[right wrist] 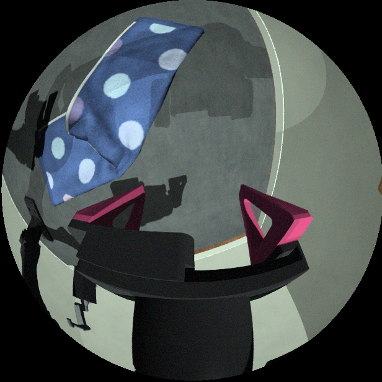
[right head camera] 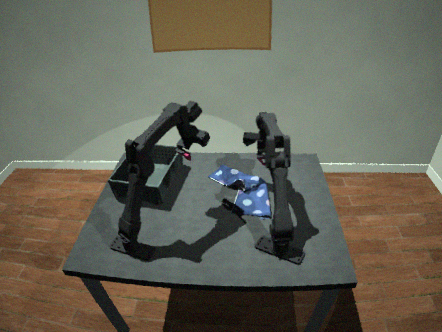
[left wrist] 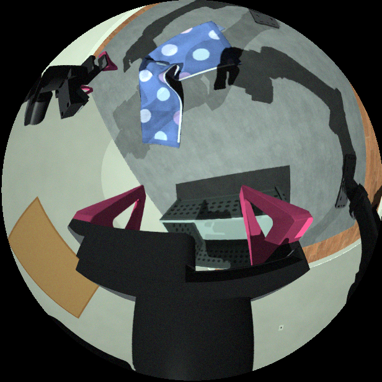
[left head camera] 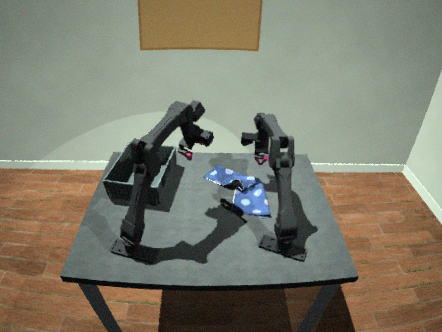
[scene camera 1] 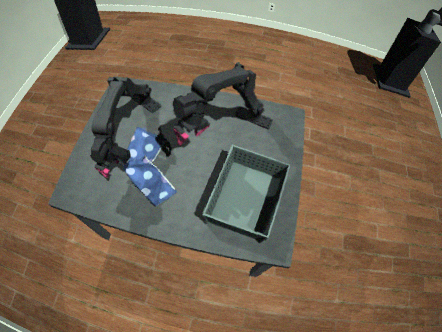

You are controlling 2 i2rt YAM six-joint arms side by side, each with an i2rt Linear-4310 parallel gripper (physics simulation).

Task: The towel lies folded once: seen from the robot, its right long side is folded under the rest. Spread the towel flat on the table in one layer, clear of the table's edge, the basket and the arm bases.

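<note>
The blue towel with pale dots (left head camera: 252, 200) (right head camera: 254, 201) (scene camera 1: 150, 176) (left wrist: 200, 52) (right wrist: 117, 85) lies on the table, bent into an L shape, with a raised crease at the bend. White edging shows along its inner side. My left gripper (left wrist: 192, 190) (scene camera 1: 192, 132) is open and empty, raised above the table between the towel and the basket in the left head camera. My right gripper (right wrist: 191, 189) (scene camera 1: 104, 172) is open and empty, above the table beside the towel's bend, at the left in scene camera 1. How many layers the towel has is hard to tell.
The green-grey basket (left head camera: 131, 192) (right head camera: 135, 192) (scene camera 1: 211, 195) stands on the table (left head camera: 185, 270) (scene camera 1: 180, 225), at the left in the head cameras and at the right in scene camera 1. Both arm bases (left head camera: 125, 251) (left head camera: 282, 248) sit near the table's front edge in the left head camera.
</note>
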